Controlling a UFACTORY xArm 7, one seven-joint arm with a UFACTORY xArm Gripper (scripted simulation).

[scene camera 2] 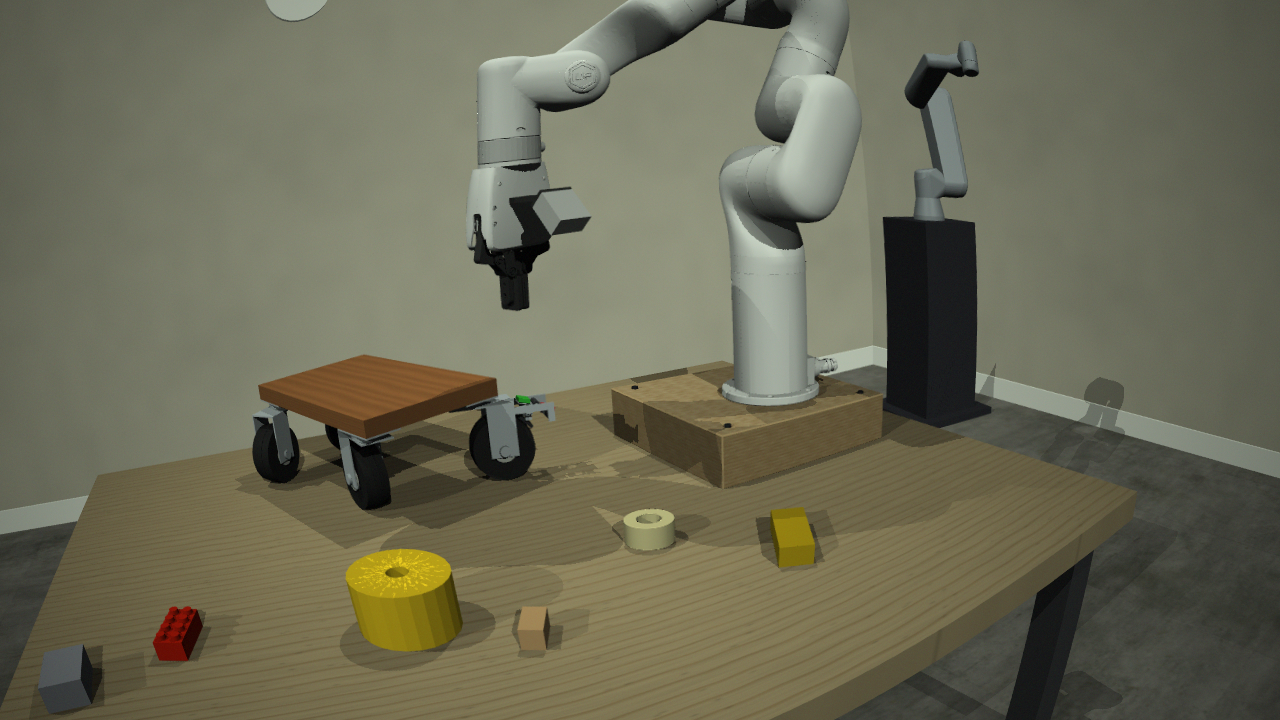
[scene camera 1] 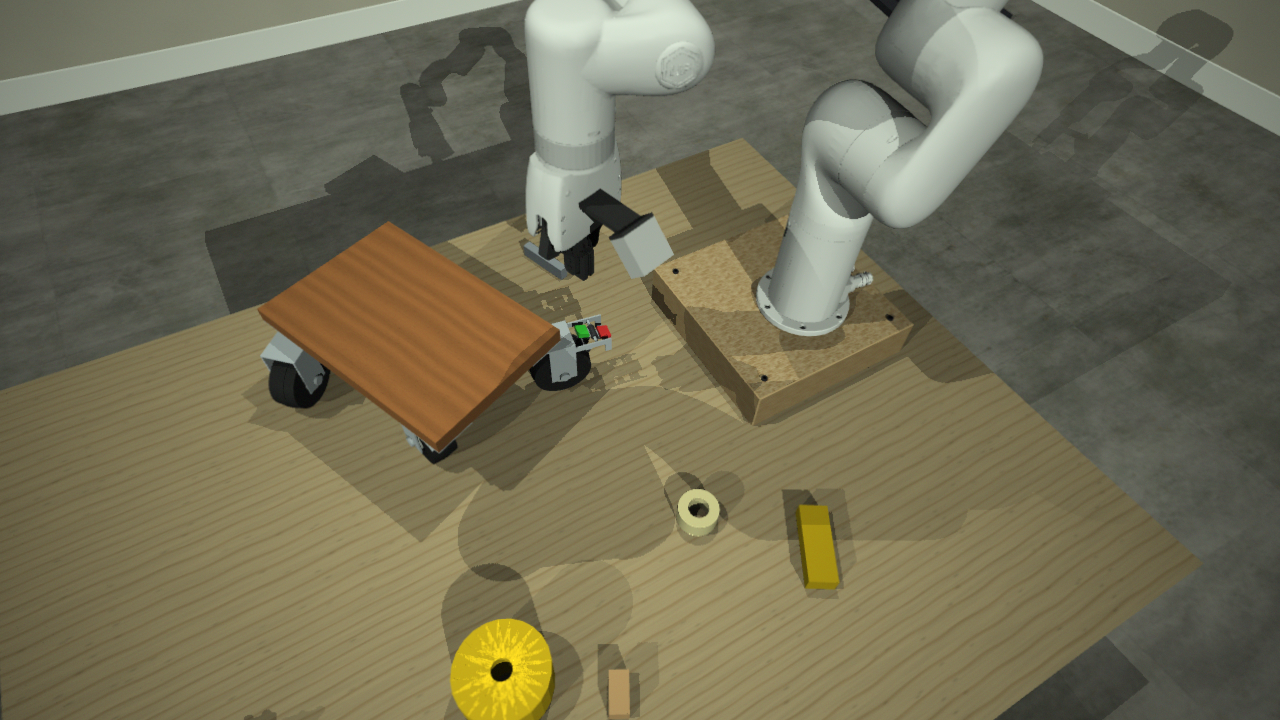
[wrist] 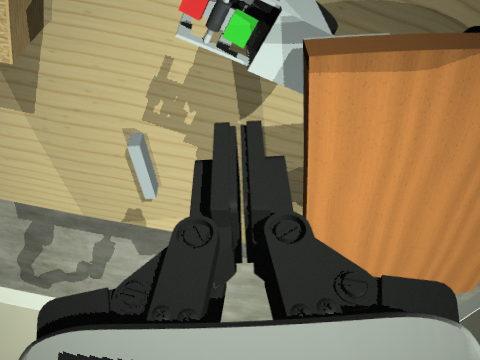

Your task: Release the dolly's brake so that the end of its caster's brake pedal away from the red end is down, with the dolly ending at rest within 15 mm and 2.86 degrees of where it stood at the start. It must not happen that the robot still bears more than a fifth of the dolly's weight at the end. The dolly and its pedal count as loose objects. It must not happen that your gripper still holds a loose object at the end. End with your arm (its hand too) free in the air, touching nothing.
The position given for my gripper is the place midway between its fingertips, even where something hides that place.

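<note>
Scene camera 1 gives me my gripper (scene camera 1: 579, 271) and a cream ring (scene camera 1: 700, 498), but there's a red brick that is out of frame in scene camera 1. With the wrist camera, it's my gripper (wrist: 240, 153) and a grey bar (wrist: 137, 147), and the red brick is out of frame in the wrist view. As for scene camera 2, that's where I see the red brick (scene camera 2: 175, 640), along with a tan block (scene camera 2: 533, 629), the cream ring (scene camera 2: 640, 533) and my gripper (scene camera 2: 515, 308).
</note>
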